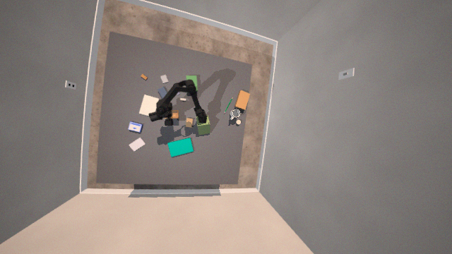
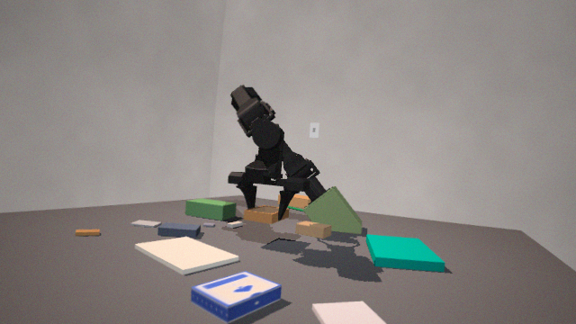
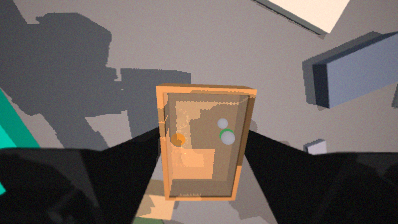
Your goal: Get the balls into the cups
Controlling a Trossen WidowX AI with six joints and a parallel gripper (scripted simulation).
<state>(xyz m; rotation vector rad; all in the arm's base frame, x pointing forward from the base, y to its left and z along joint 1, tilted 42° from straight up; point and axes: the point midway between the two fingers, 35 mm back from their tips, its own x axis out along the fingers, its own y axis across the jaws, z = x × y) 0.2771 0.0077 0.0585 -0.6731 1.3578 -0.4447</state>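
My gripper is now 3 cm above the wooden puzzle and 1 cm past it. Round my hand: small tan block (16 cm behind, 8 cm below, 6 cm to the left); then cream slab (19 cm ahead, 9 cm below, 6 cm to the right); then small white piece (15 cm to the right, 9 cm below, 9 cm behind).
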